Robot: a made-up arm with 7 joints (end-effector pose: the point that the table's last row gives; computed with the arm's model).
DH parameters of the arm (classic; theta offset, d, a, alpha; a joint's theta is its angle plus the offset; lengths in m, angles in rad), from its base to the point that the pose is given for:
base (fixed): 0 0.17 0 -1.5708
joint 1: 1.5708 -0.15 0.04 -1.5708
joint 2: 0 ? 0.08 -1.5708
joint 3: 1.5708 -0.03 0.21 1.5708
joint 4: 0 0.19 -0.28 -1.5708
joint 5: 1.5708 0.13 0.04 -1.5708
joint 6: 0 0.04 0 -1.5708
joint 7: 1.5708 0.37 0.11 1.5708
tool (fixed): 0 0.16 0 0
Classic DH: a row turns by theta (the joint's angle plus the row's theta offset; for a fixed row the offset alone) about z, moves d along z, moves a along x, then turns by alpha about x.
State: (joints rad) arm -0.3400 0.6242 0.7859 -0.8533 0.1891 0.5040 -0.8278
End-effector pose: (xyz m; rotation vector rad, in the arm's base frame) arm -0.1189 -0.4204 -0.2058 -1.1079 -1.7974 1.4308
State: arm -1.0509 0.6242 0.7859 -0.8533 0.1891 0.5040 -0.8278
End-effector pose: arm 0.1551 -0.4204 -0.1923 -1.7676 -2.2493 1.0995
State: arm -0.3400 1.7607 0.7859 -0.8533 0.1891 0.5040 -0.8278
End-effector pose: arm -0.2537 -0.5129 0.1754 -1.7975 -0.6428 2.1550
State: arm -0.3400 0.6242 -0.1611 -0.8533 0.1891 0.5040 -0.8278
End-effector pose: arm -0.3748 -0.3248 -0.1555 -0.7065 -0.9776 1.1185
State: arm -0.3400 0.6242 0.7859 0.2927 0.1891 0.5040 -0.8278
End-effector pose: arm 0.0613 0.0368 -0.3182 -1.1391 -2.0796 -0.0100
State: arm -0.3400 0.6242 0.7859 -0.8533 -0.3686 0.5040 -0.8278
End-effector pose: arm -0.1483 -0.3853 -0.1904 -1.3965 -1.2149 1.2646
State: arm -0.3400 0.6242 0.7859 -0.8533 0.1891 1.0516 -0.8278
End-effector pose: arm 0.0958 -0.4867 -0.2021 -1.7394 -1.9671 1.3362
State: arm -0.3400 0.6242 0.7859 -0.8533 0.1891 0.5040 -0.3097
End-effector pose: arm -0.0870 -0.3275 -0.1900 -1.3305 -1.4241 1.0175
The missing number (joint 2, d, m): 0.19
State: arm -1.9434 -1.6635 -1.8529 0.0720 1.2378 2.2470 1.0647
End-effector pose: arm 0.4683 0.0968 -0.0303 -0.6527 -1.0538 -0.6272
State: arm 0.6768 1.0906 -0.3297 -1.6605 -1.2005 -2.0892 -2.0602
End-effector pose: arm 0.2228 -0.2377 -0.1513 -1.0021 0.2951 -0.1194
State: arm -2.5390 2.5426 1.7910 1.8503 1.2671 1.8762 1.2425
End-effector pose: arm 0.0122 -0.2773 0.1233 -1.4091 1.9076 -0.0801
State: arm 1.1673 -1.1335 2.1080 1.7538 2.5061 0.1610 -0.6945
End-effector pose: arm 0.3824 -0.5284 0.4978 2.3982 -0.0051 0.6862
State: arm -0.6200 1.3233 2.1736 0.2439 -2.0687 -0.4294 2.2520
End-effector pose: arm 0.2029 -0.0021 -0.1568 -0.2860 1.5891 -0.7347
